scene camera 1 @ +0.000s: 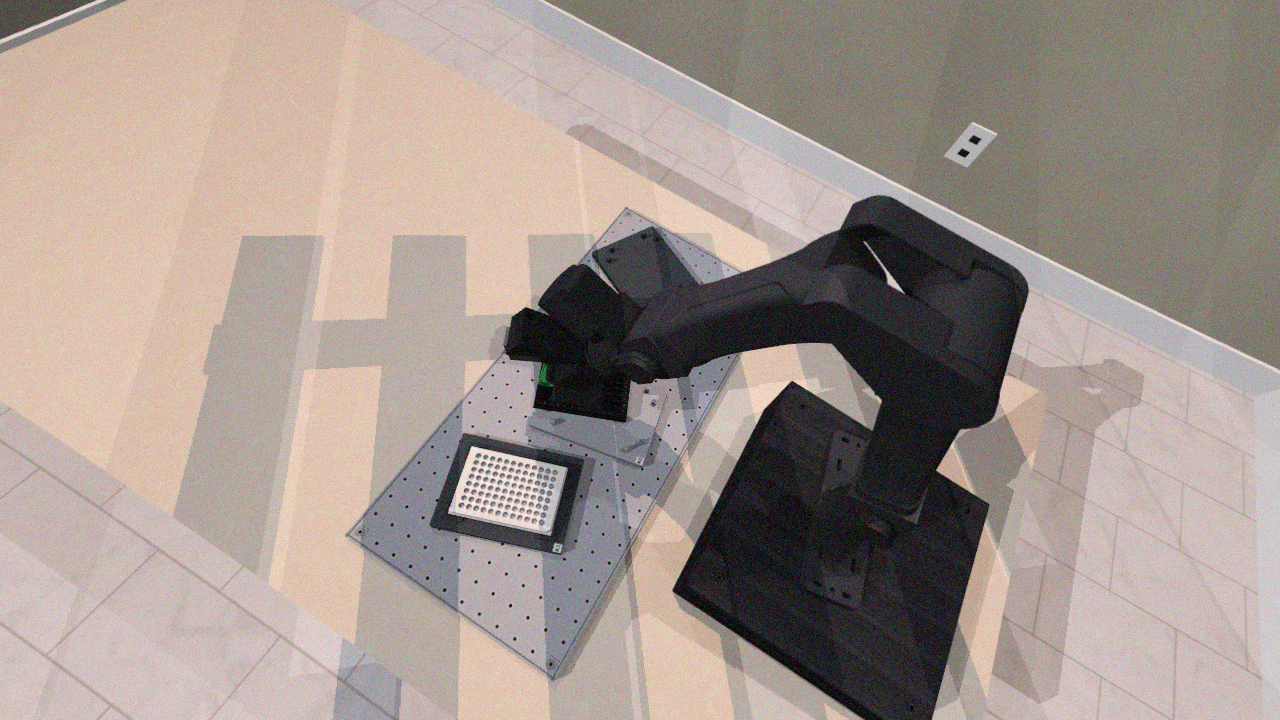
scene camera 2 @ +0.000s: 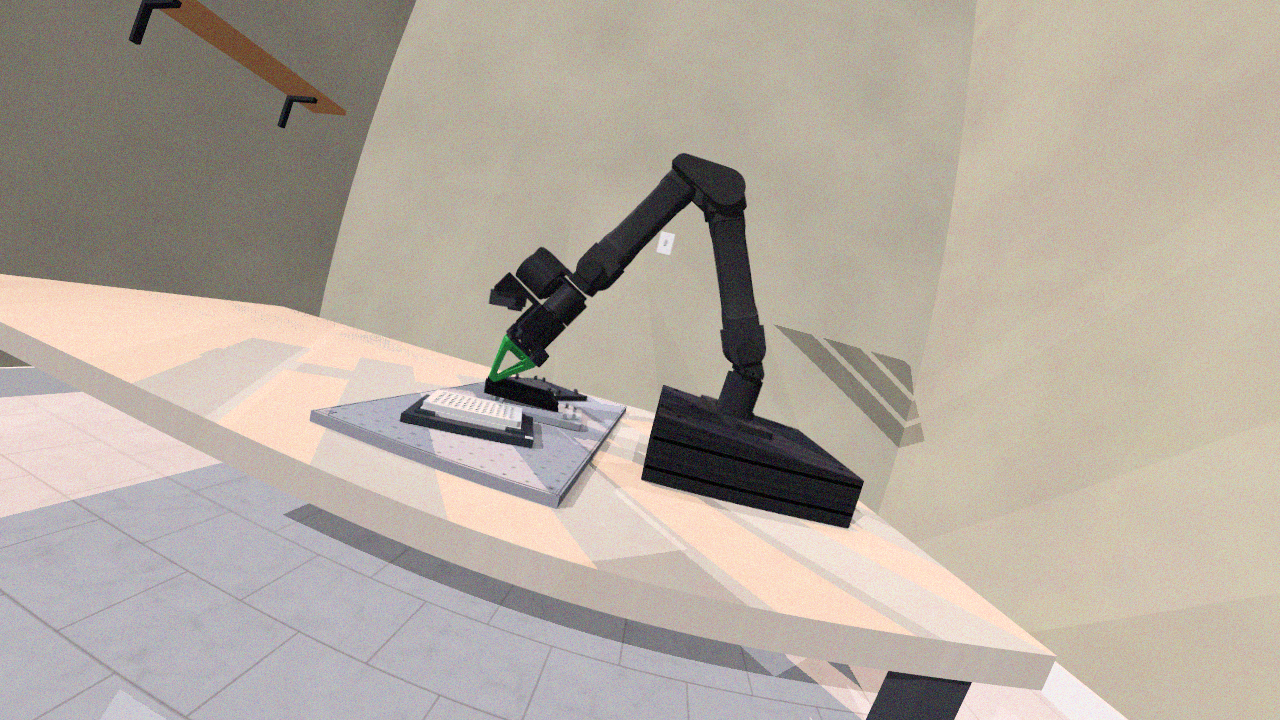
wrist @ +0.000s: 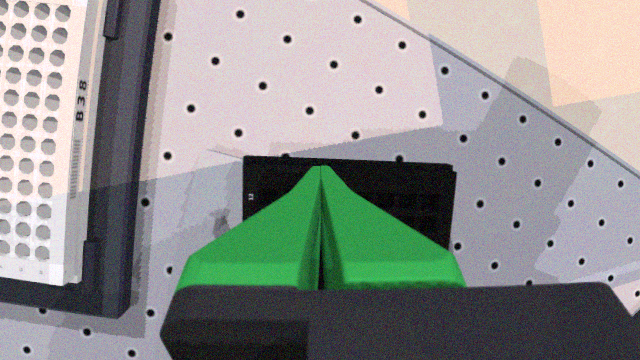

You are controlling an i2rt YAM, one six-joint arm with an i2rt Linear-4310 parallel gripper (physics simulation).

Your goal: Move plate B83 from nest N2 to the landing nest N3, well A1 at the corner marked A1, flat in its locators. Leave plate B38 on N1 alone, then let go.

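Observation:
Plate B83, black (scene camera 1: 581, 394) (scene camera 2: 523, 394) (wrist: 400, 185), sits over the pale, see-through nest N2 (scene camera 1: 590, 436) and looks offset from it; its exact seating cannot be told. My gripper (scene camera 1: 544, 380) (scene camera 2: 493, 378) (wrist: 320, 180) has its green fingertips together with nothing between them. They are low over or against the black plate, near its number-12 end in the wrist view, and hide much of it. White plate B38 (scene camera 1: 508, 488) (scene camera 2: 472, 410) (wrist: 30, 125) lies flat in dark nest N1 (scene camera 1: 571, 488) (wrist: 120, 175). Dark landing nest N3 (scene camera 1: 646, 264) shows beyond the gripper, partly hidden by the arm.
The perforated grey board (scene camera 1: 501, 573) (scene camera 2: 528, 474) (wrist: 310, 90) carries the nests. The arm's black base block (scene camera 1: 760, 555) (scene camera 2: 751, 465) stands beside the board. The arm reaches over the board's edge, between N2 and N3 in scene camera 1.

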